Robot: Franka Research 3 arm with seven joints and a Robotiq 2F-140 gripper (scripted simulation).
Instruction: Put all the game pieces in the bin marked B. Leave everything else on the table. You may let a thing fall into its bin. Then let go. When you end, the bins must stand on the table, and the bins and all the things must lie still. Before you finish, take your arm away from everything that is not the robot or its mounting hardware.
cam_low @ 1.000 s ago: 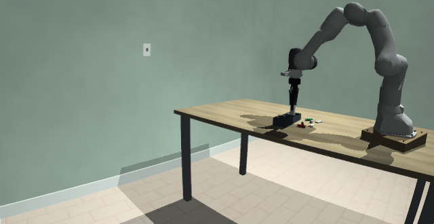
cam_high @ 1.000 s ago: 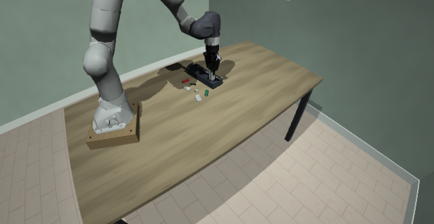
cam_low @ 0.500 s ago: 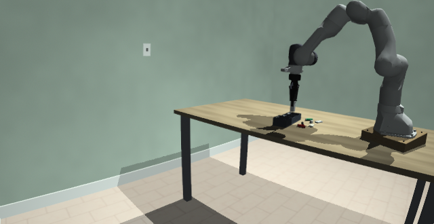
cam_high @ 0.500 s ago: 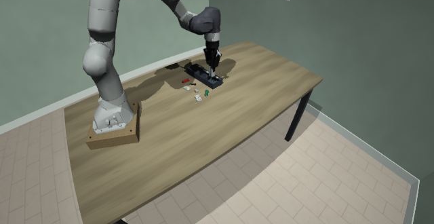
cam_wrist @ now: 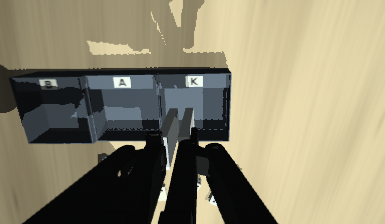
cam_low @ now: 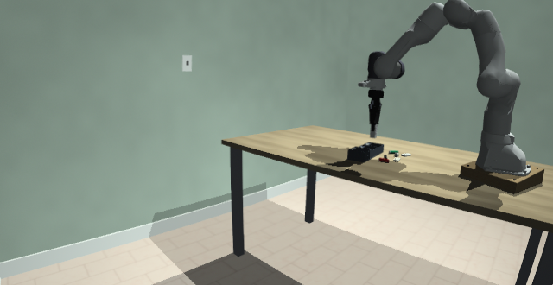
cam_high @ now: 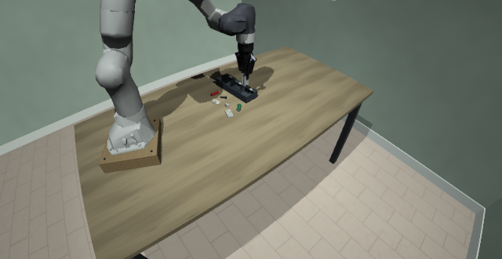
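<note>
Now: the dark bin 90 mm below my hand, 70 mm to the left of it and 20 mm behind it. The rest, counted from my hand: black bolt 110 mm behind, 100 mm below, 40 mm to the left; then white die 120 mm behind, 100 mm below, 40 mm to the right; then green cylinder 100 mm below, 80 mm to the right, 80 mm behind.
</note>
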